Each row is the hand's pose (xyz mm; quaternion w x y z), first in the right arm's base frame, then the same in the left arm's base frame.
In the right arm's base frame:
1: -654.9 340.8 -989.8 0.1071 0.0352 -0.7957 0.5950
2: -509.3 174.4 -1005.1 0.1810 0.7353 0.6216 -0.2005
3: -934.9 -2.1 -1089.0 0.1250 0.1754 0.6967 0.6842
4: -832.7 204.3 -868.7 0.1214 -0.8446 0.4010 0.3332
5: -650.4 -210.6 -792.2 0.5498 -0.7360 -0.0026 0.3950
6: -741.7 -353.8 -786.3 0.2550 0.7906 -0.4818 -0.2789
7: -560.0 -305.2 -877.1 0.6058 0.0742 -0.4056 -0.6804
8: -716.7 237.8 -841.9 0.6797 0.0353 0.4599 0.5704
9: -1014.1 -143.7 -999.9 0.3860 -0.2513 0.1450 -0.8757
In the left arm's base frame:
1: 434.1 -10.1 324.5 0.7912 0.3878 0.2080 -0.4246
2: 296.8 -64.4 489.8 0.8235 0.2493 0.1380 0.4906
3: 597.5 -419.1 433.6 0.5682 -0.7262 0.3016 0.2426
4: 438.2 -242.9 221.1 0.1396 -0.6772 -0.0741 -0.7186
5: 144.7 -499.9 464.1 0.0733 0.7146 0.5518 0.4235
6: 163.7 -667.0 488.2 0.1149 -0.5416 0.2881 -0.7813
7: 112.1 -510.3 616.2 0.0171 -0.5777 0.8136 -0.0628
8: 349.5 -159.0 241.0 0.5239 -0.7477 -0.3260 0.2455
9: 553.2 -596.2 403.2 0.3718 0.5887 -0.5499 -0.4613

